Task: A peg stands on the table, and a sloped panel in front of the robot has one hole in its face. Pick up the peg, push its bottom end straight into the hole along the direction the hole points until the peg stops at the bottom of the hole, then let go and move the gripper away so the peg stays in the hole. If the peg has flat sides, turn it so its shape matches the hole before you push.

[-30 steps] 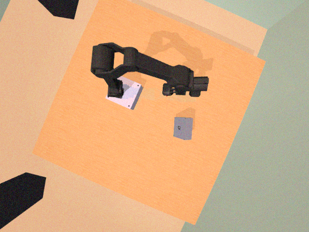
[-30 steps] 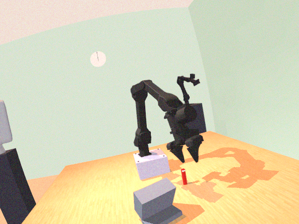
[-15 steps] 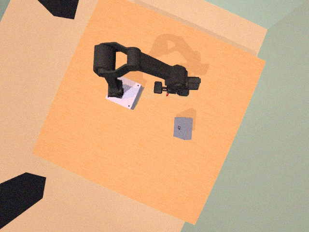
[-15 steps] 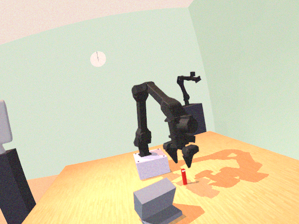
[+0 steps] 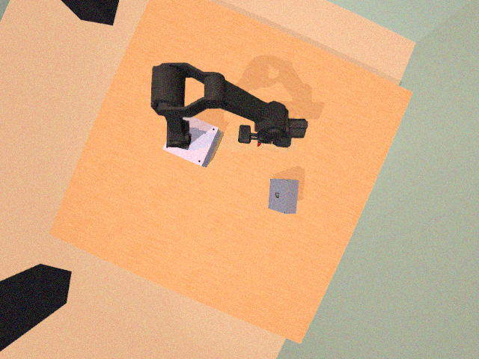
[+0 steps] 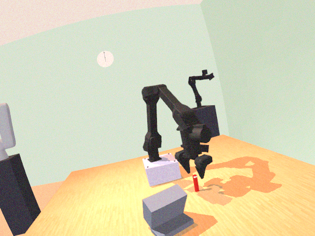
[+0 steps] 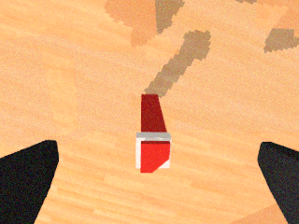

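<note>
My gripper tip is 2 cm above the red square peg. The rest, counted from my gripper tip: grey sloped panel 20 cm to the right, 13 cm ahead.
</note>
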